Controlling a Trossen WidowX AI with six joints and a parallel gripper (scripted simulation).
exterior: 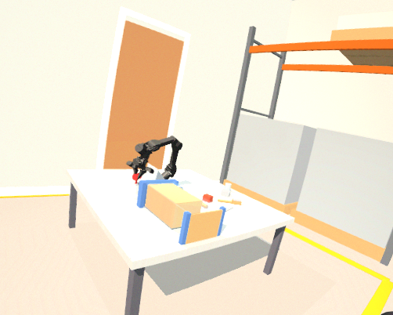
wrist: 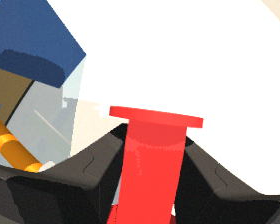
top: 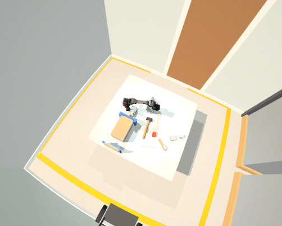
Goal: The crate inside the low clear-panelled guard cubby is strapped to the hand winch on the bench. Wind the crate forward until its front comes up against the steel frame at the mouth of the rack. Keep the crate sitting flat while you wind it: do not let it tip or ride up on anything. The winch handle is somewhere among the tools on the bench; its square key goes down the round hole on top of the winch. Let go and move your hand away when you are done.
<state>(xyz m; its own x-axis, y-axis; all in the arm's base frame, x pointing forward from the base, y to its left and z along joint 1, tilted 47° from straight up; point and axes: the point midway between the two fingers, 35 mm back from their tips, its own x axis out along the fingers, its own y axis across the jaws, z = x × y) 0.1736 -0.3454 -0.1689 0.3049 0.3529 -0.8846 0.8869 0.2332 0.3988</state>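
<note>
My gripper tip is 20 mm past the winch handle, 50 mm to the right of it and 30 mm above it. The rest, counted from my gripper tip: winch: 50 mm behind, 100 mm to the left, 100 mm below; then red grip: 10 mm behind, 20 mm to the left; then cubby: 360 mm ahead, 80 mm to the left, 50 mm below.
</note>
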